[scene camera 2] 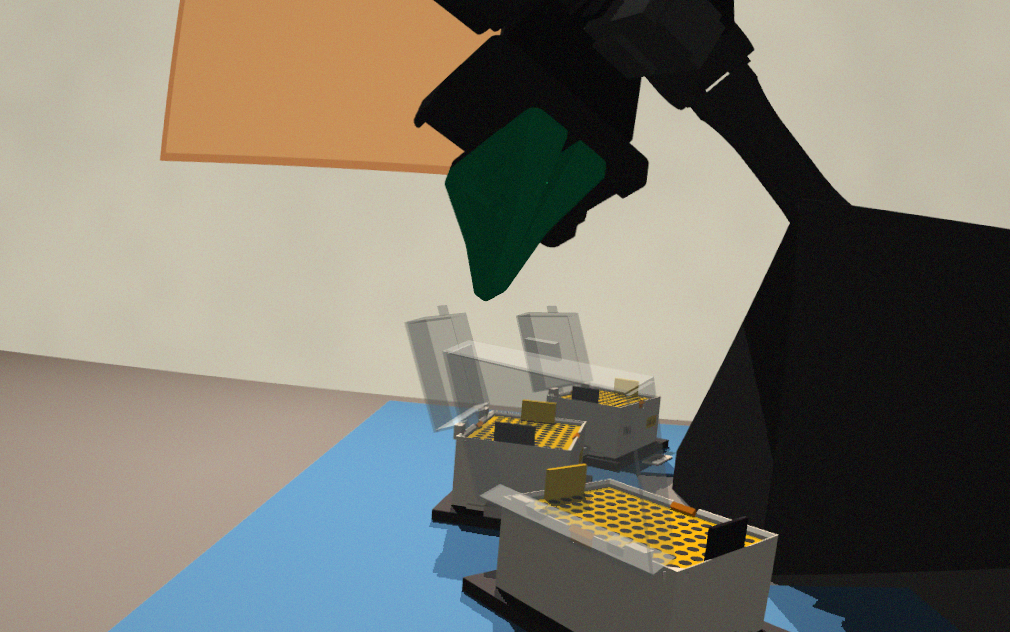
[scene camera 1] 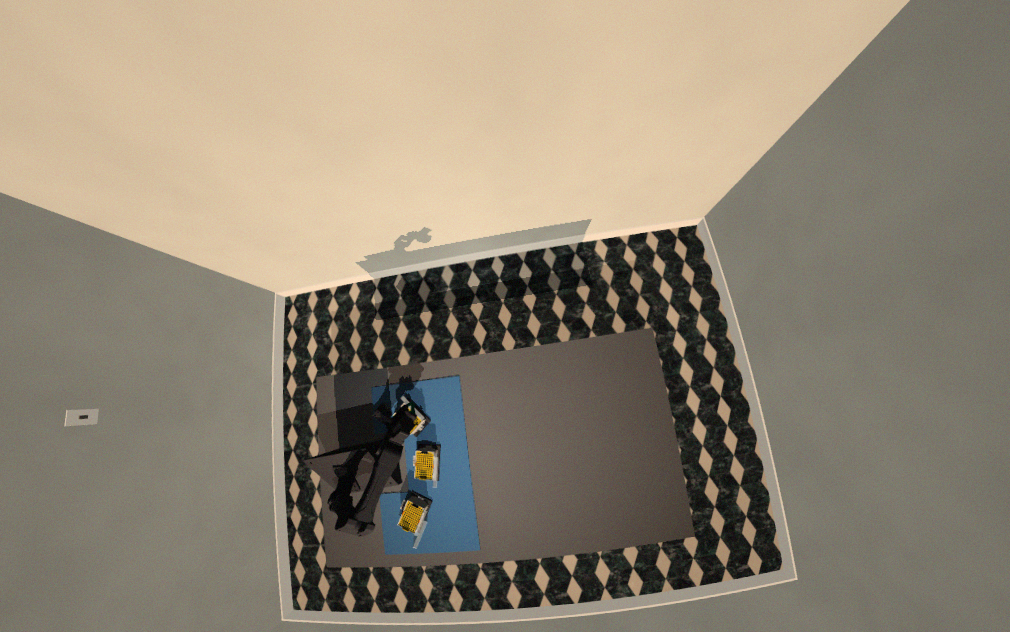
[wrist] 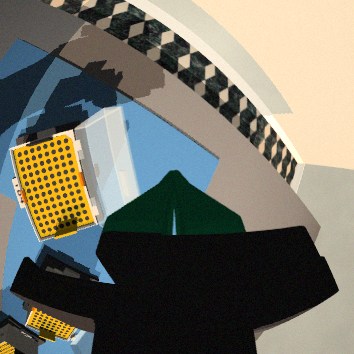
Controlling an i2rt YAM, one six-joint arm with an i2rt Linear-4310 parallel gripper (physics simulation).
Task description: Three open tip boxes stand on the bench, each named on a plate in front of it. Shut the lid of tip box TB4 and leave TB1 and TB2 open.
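Places are measured from the arm's base along level axes (x ahead, y left, z up), in millimetres.
Pixels of known places: gripper, between the fingertips: [scene camera 2: 489, 293] [scene camera 1: 412, 402] [wrist: 173, 177]; arm's base, origin of its link: [scene camera 2: 914, 379] [scene camera 1: 347, 477].
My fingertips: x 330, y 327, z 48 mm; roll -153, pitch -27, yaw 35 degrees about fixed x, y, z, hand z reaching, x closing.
Ahead of a thing's pixels: the offset from my fingertips to its top centre. Level surfaces: height alone.
Tip box TB4 {76 mm back, 77 mm right, 97 mm down} [scene camera 1: 417, 426] [scene camera 2: 580, 555] [wrist: 47, 185] is a grey box with a yellow perforated top, nearest in scene camera 2. Its clear lid {29 mm back, 29 mm right, 18 mm down} [scene camera 2: 547, 363] [wrist: 105, 155] stands open along the side away from the arm's base. The plate in front of it is seen steeply and is hard to read. The other two boxes, a middle one {4 mm ahead, 280 mm right, 97 mm down} [scene camera 1: 425, 465] [scene camera 2: 484, 473] [wrist: 50, 324] and a far one [scene camera 1: 413, 515] [scene camera 2: 633, 423], also have raised clear lids; which is TB1 or TB2 cannot be told. My gripper [scene camera 2: 487, 296] [wrist: 173, 177] is shut and empty, above the lid's height near TB4.
The boxes stand on a blue mat {172 mm down} [scene camera 1: 449, 398] [scene camera 2: 297, 536] [wrist: 167, 145] on the brown bench {175 mm down} [scene camera 1: 566, 447]. The black arm [scene camera 1: 379, 476] [scene camera 2: 767, 134] reaches over from the base side. An orange panel [scene camera 2: 312, 81] hangs on the wall behind.
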